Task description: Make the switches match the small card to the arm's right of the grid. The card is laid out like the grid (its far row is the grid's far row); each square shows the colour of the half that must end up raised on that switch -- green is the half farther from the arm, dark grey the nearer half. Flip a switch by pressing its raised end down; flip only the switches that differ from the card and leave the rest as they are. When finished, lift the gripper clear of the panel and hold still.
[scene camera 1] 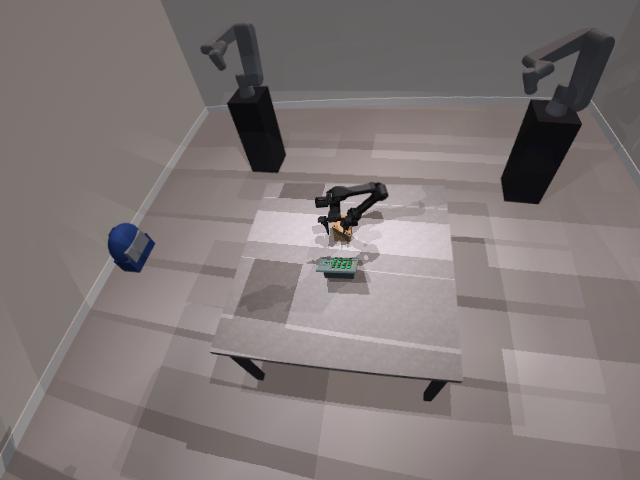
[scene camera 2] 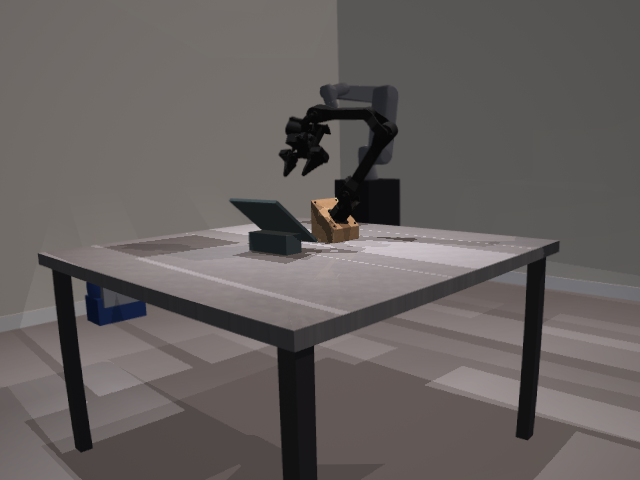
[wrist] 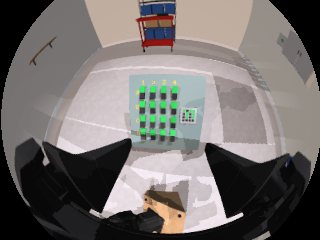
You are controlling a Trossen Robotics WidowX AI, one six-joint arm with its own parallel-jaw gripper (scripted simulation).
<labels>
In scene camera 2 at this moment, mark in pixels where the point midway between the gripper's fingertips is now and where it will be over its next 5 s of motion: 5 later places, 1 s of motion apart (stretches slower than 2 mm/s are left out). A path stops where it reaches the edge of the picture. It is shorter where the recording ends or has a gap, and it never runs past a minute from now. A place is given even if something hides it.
My gripper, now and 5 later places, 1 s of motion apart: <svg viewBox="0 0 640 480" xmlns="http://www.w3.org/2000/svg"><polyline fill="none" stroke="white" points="293,175 283,200 281,207 280,207 287,192 274,204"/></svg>
</labels>
